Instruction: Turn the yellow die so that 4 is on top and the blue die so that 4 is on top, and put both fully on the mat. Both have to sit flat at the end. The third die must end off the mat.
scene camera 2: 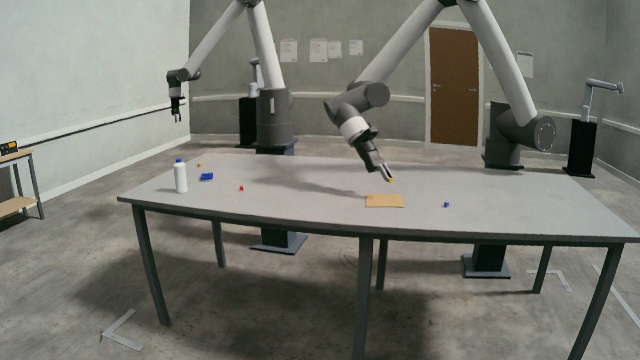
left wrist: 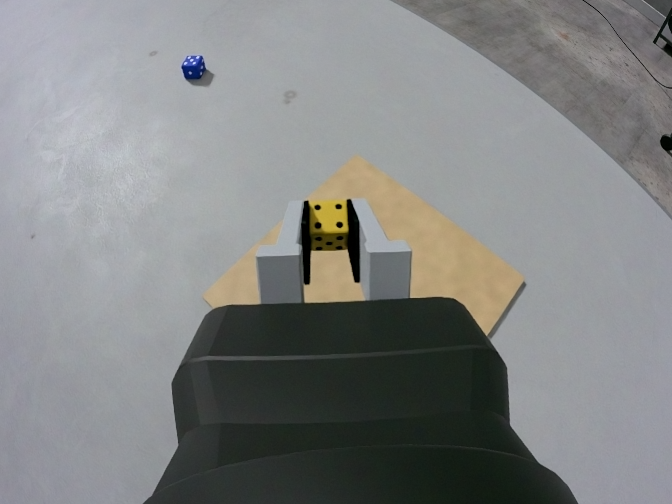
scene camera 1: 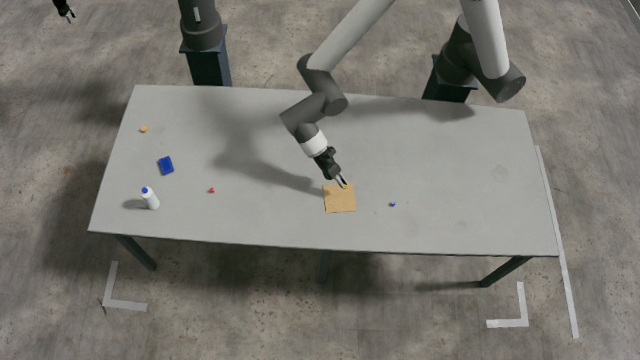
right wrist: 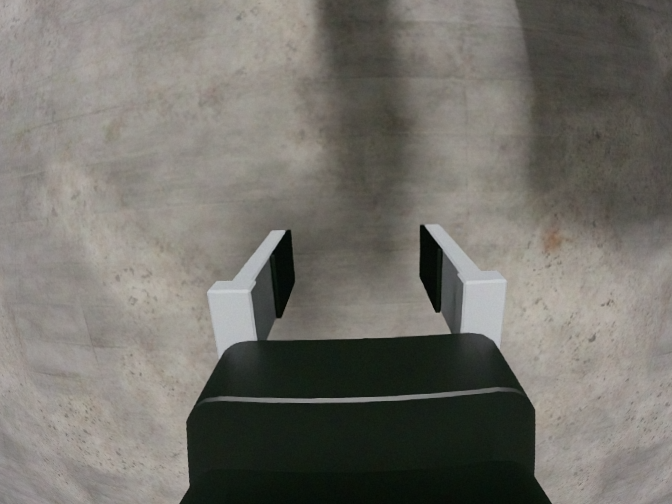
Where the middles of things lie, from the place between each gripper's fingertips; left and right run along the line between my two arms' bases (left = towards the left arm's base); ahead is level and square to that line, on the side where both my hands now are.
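Labels:
My left gripper (scene camera 2: pixel 389 179) is 9 cm above and 3 cm short of the tan mat (scene camera 1: pixel 337 199). Yellow die (left wrist: pixel 328 219): 1 cm below my left gripper, 1 cm ahead of it and 1 cm to the left of it.

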